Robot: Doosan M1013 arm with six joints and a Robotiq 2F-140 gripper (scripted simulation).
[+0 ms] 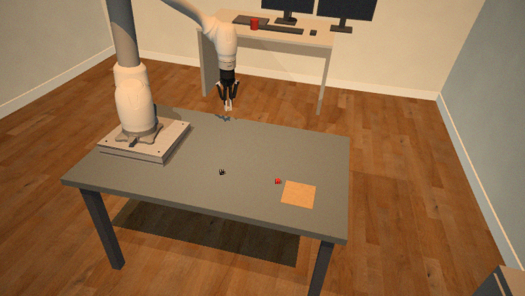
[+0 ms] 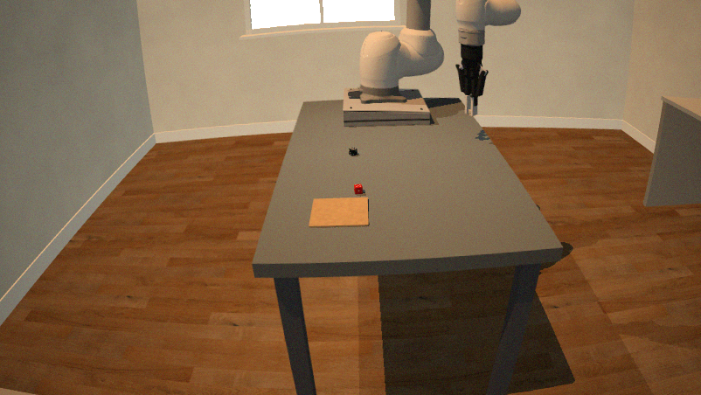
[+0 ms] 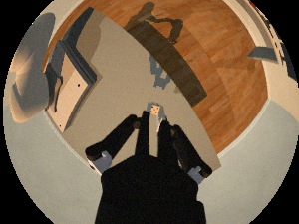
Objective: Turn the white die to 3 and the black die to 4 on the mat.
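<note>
Now: hand 30 mm above the white die. Also, from my hand: orange mat (520 mm to the right, 390 mm ahead, 130 mm below); black die (420 mm to the right, 120 mm below, 30 mm ahead); red die (450 mm to the right, 300 mm ahead, 120 mm below).
</note>
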